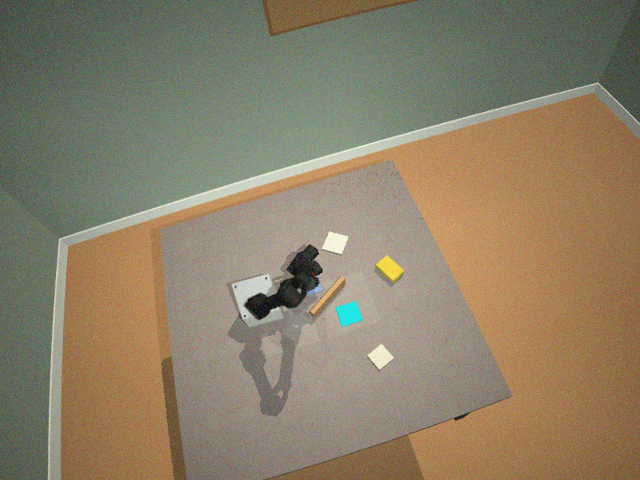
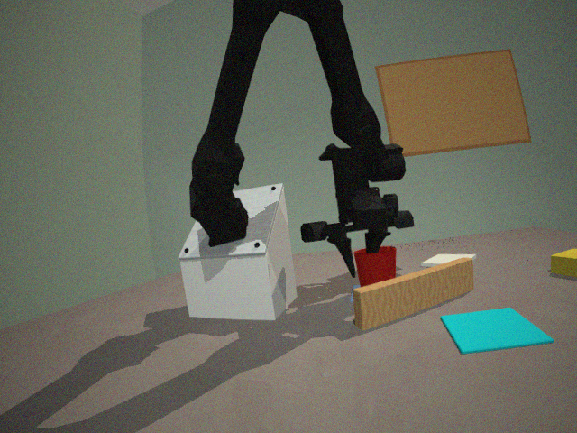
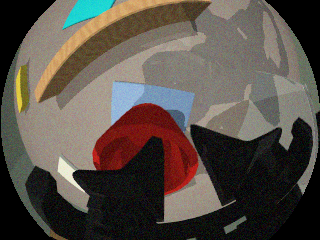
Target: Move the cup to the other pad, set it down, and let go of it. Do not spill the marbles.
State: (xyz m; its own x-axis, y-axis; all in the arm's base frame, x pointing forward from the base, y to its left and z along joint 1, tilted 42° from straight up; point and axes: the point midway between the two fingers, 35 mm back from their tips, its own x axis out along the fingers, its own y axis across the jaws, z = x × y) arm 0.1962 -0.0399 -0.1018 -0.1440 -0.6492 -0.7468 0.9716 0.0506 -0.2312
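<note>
My gripper tip is now 2 cm short of the green marble and 2 cm above it. The rest, counted from my gripper tip: light blue pad: 4 cm below, 3 cm ahead, 1 cm to the left; wooden bar: 9 cm to the right, 8 cm ahead, 2 cm below; red cup: 3 cm ahead, 1 cm to the left.
</note>
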